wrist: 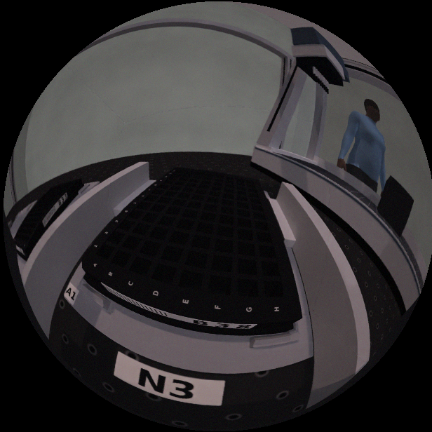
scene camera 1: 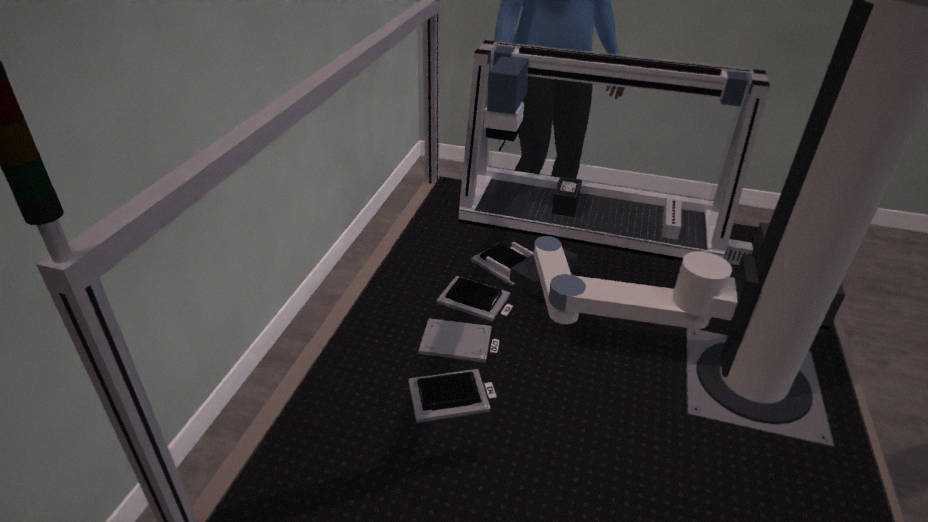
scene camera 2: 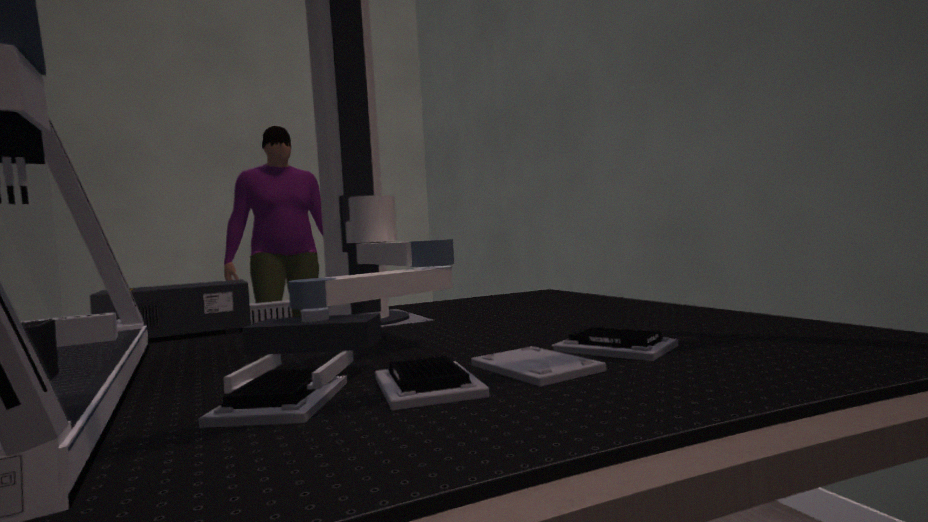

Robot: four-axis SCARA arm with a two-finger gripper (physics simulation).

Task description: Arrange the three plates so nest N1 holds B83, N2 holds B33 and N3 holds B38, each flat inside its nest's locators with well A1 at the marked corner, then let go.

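Plate B38 lies level in nest N3, inside the visible locators. Its A/1 corner is at the A1 tag. My gripper is shut on B38, one finger along each long side; the arm partly hides it in scene camera 1. A dark plate sits in N2; its label is too small to read surely. Another dark plate sits in N1; its label is unreadable.
A pale nest without a plate lies between N1 and N2. A gantry machine stands close beyond N3, with a black block and a white rack on its deck. A person stands behind it.
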